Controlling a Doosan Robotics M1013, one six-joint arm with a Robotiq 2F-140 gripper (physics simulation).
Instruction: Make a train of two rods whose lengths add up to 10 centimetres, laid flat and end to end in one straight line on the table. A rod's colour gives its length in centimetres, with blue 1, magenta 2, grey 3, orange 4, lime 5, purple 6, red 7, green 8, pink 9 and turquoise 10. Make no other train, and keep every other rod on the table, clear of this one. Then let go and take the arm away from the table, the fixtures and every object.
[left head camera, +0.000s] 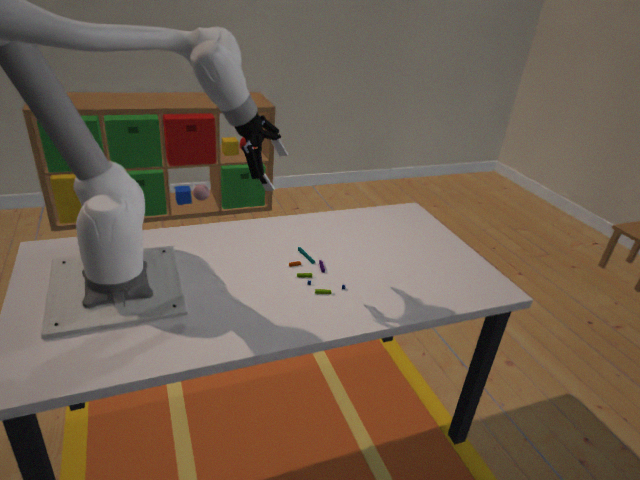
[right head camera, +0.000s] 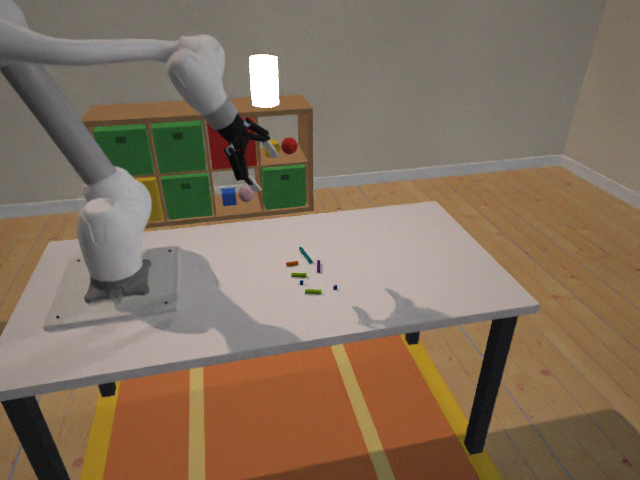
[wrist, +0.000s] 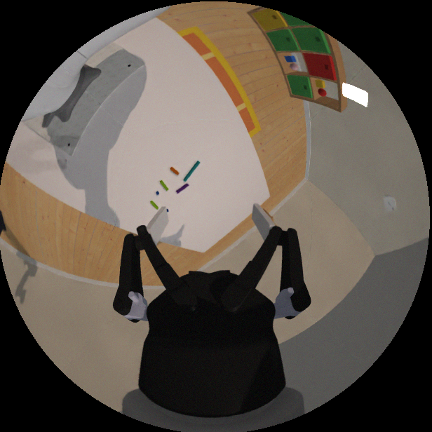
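Seen in the pictures: gripper, fingertip midpoint: (left head camera: 277, 172) (right head camera: 267, 173); arm's base, link origin: (left head camera: 117, 284) (right head camera: 120, 281).
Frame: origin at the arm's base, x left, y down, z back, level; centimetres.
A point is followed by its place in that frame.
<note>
My gripper (left head camera: 277, 168) {x 1.4, y -31.1, z -49.1 cm} (right head camera: 267, 170) {x 1.4, y -31.1, z -49.1 cm} (wrist: 209, 212) is open and empty, high above the table. On the table lie a turquoise rod (left head camera: 306, 255) {x 0.8, y 0.8, z -60.7 cm} (right head camera: 306, 255) {x 0.4, y 0.6, z -60.9 cm} (wrist: 191, 171), an orange rod (left head camera: 294, 264) {x -3.2, y 1.0, z -54.8 cm} (right head camera: 292, 263) {x -3.0, y 0.8, z -55.2 cm} (wrist: 174, 171), a purple rod (left head camera: 322, 266) {x -7.5, y 0.6, z -63.3 cm} (right head camera: 318, 266) {x -7.4, y 0.6, z -63.2 cm} (wrist: 182, 188), a lime rod (left head camera: 304, 275) {x -10.3, y 0.9, z -55.6 cm} (right head camera: 298, 274) {x -10.2, y 0.6, z -55.6 cm} (wrist: 164, 185), a second lime rod (left head camera: 323, 291) {x -20.3, y 0.8, z -58.1 cm} (right head camera: 312, 291) {x -20.1, y 0.8, z -57.8 cm} (wrist: 154, 205), a blue rod (left head camera: 309, 282) {x -14.5, y 0.8, z -55.7 cm} (right head camera: 301, 282) {x -14.5, y 0.8, z -55.6 cm} (wrist: 157, 193) between the limes, and another blue rod (left head camera: 343, 286) {x -19.8, y 0.6, z -65.2 cm} (right head camera: 334, 287) {x -19.9, y 0.8, z -65.1 cm} (wrist: 167, 210) to the right. All lie apart.
The table (left head camera: 413, 248) {x -4.3, y 1.7, z -101.8 cm} (right head camera: 413, 248) {x -3.6, y 1.7, z -99.7 cm} (wrist: 225, 165) carries the arm's base plate (left head camera: 62, 294) {x -0.8, y -0.1, z 14.2 cm} (right head camera: 67, 294) {x -3.0, y -0.1, z 14.6 cm} at its left. A shelf unit (left head camera: 170, 100) (right head camera: 155, 110) with coloured bins stands behind it. A lit lamp (right head camera: 264, 81) stands on the shelf unit. The gripper's shadow falls near the front edge.
</note>
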